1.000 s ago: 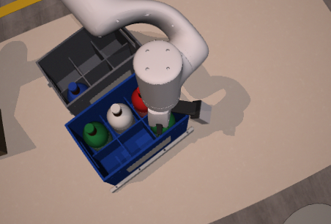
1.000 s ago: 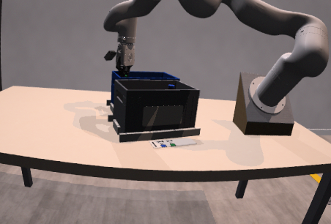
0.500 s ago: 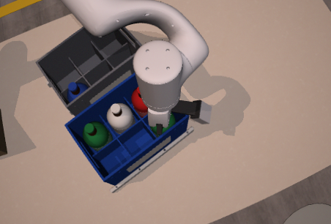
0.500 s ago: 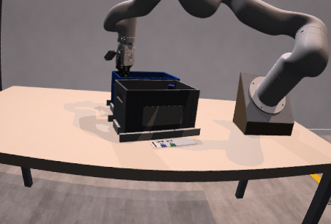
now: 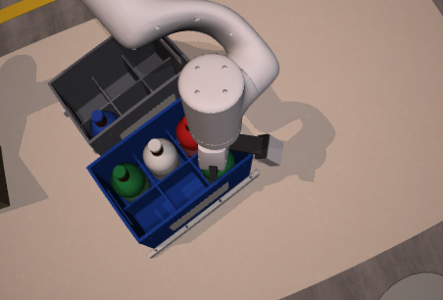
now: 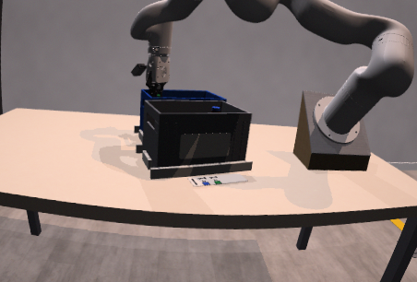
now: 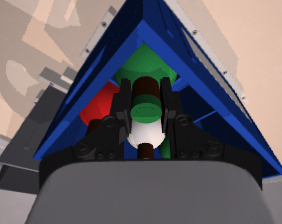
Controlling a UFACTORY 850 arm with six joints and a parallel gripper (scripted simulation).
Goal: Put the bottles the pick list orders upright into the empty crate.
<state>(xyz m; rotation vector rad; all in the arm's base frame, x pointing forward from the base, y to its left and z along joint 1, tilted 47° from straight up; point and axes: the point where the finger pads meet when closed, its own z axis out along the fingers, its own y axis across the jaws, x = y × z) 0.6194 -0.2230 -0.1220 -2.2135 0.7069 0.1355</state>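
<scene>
My hand is 7 cm above the green-label bottle. The rest, counted from my hand: white bottle 10 cm behind, 7 cm to the left, 7 cm below; blue crate 10 cm behind, 7 cm below, 2 cm to the left; red-label bottle 9 cm to the left, 7 cm below, 2 cm behind.
</scene>
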